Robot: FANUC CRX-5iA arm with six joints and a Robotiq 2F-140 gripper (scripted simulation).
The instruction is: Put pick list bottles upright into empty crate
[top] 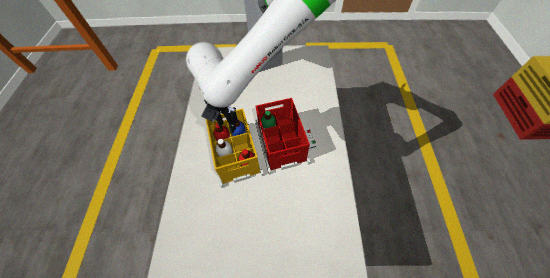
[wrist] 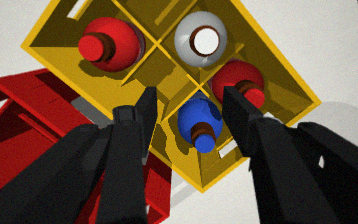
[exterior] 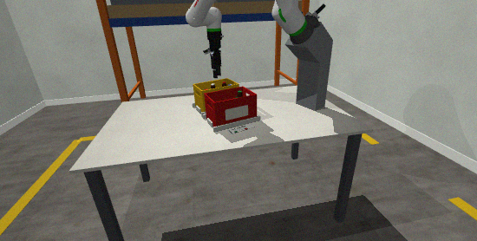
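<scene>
My gripper is now 170 mm above the white-capped bottle, 40 mm short of it and 30 mm to the left of it. Round my hand: blue-labelled bottle 170 mm below, 80 mm behind, 10 mm to the right; red-labelled bottle 170 mm below, 70 mm to the right, 30 mm behind; yellow crate 170 mm below, 10 mm to the left, 10 mm ahead.
</scene>
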